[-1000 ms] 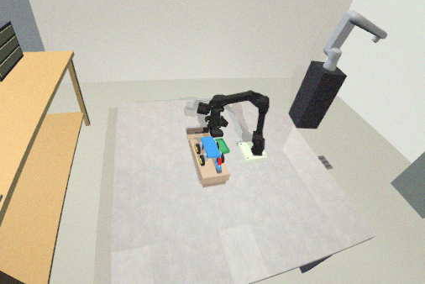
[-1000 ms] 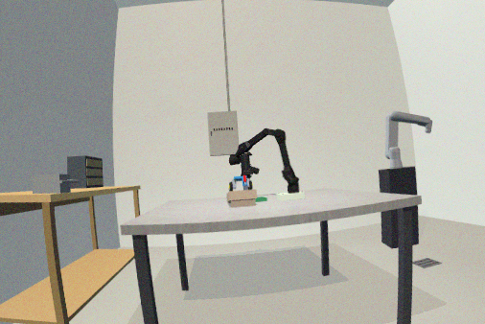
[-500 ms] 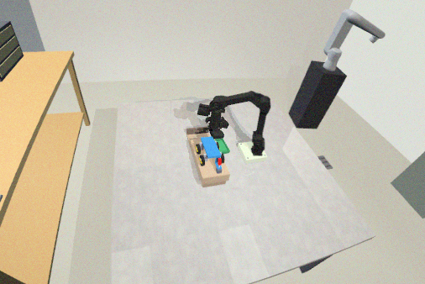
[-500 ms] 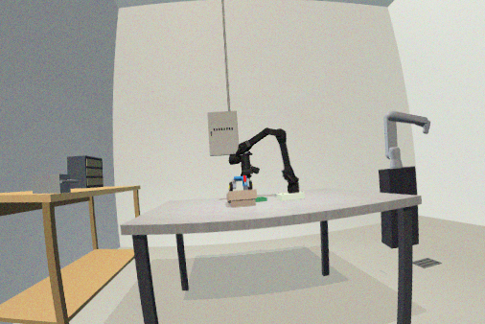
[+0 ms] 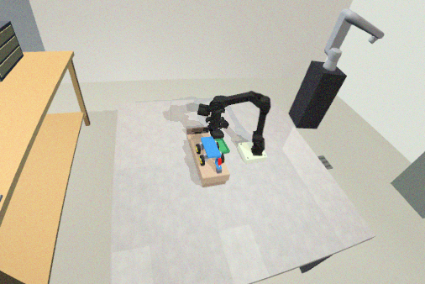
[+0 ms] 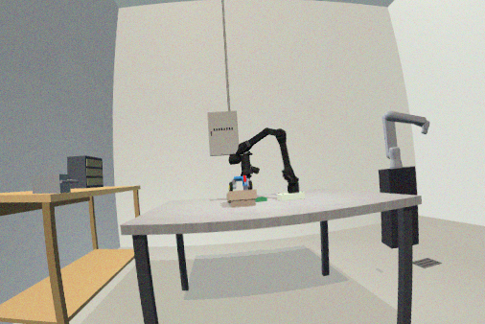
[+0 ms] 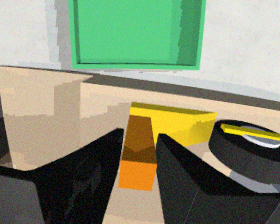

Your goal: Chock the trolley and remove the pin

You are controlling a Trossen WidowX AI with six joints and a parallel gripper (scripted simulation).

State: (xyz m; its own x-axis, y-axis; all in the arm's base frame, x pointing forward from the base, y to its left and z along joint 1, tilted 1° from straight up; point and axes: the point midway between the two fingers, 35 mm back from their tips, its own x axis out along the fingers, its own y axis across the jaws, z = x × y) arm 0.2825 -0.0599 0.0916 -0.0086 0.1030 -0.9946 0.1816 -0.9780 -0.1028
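Right now my gripper tip is 2 cm to the right of the yellow chock and 1 cm above it. Also, from my gripper tip: blue trolley (3 cm ahead, 13 cm to the left, 2 cm above); then red-headed stop pin (1 cm behind, 23 cm to the left, 4 cm above); then green tray (7 cm behind, 1 cm to the right, 10 cm below).
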